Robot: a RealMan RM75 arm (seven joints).
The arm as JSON. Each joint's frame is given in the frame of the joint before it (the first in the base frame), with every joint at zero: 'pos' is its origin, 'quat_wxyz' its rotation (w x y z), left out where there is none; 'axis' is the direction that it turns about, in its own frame. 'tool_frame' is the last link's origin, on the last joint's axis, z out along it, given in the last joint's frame.
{
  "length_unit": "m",
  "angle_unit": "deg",
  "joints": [
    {
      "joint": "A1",
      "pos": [
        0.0,
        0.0,
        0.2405
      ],
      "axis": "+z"
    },
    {
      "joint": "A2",
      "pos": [
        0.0,
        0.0,
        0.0
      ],
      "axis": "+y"
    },
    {
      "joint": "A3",
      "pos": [
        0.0,
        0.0,
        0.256
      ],
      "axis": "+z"
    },
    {
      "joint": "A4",
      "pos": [
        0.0,
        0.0,
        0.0
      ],
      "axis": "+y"
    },
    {
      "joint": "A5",
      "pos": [
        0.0,
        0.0,
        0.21
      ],
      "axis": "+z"
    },
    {
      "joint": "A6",
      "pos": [
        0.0,
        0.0,
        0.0
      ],
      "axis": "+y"
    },
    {
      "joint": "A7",
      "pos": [
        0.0,
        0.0,
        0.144
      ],
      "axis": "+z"
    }
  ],
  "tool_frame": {
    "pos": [
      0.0,
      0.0,
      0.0
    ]
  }
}
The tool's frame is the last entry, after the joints.
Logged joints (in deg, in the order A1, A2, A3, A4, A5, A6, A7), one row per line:
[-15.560, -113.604, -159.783, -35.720, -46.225, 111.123, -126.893]
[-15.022, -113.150, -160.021, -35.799, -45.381, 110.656, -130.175]
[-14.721, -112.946, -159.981, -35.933, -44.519, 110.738, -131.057]
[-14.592, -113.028, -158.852, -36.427, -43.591, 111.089, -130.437]
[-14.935, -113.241, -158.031, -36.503, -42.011, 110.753, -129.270]
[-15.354, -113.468, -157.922, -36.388, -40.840, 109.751, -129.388]
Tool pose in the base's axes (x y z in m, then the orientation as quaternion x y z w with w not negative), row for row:
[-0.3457, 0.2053, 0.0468, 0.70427, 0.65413, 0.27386, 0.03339]
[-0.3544, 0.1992, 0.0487, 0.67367, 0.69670, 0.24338, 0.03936]
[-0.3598, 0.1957, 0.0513, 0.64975, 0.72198, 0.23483, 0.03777]
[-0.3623, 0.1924, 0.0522, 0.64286, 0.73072, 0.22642, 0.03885]
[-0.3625, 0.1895, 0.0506, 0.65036, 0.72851, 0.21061, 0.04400]
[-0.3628, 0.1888, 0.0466, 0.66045, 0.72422, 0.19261, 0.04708]
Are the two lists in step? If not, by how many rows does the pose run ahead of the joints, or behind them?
The pose runs 1 row behind the joints: the pose in row i belongs to the joints in row i - 1.
